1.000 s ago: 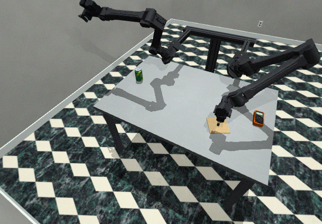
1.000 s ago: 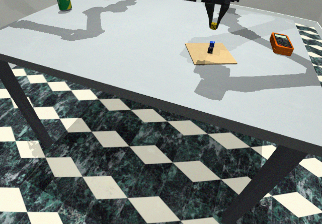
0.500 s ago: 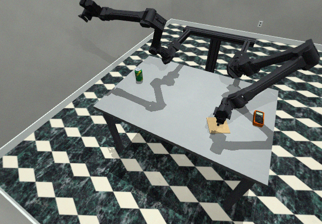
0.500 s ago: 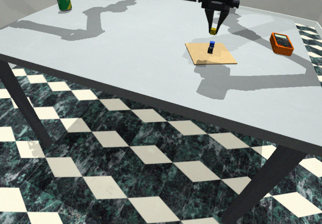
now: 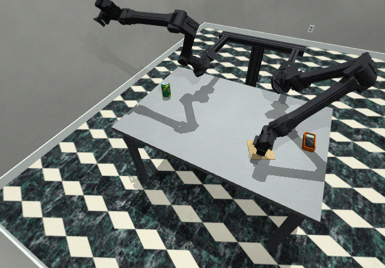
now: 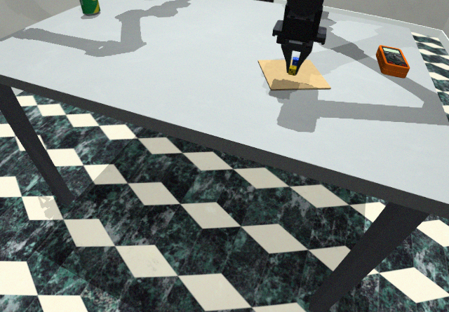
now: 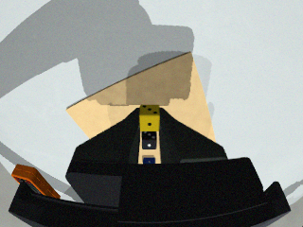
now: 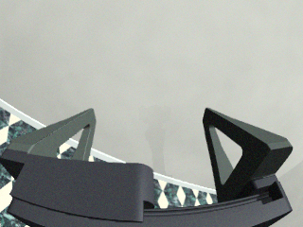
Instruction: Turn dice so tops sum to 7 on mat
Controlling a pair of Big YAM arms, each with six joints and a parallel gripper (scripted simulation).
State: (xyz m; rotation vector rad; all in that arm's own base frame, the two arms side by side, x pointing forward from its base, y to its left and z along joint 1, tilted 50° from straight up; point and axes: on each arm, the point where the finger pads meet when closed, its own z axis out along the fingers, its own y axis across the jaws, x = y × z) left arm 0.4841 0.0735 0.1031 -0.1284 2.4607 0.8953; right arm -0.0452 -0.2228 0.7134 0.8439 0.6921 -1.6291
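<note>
Right now the black die is 5 cm behind my left hand and 2 cm below it. From my left hand the other things lie so: tan mat 5 cm behind, 3 cm below; then yellow die right at my left hand; then blue die 10 cm behind, 2 cm below.
</note>
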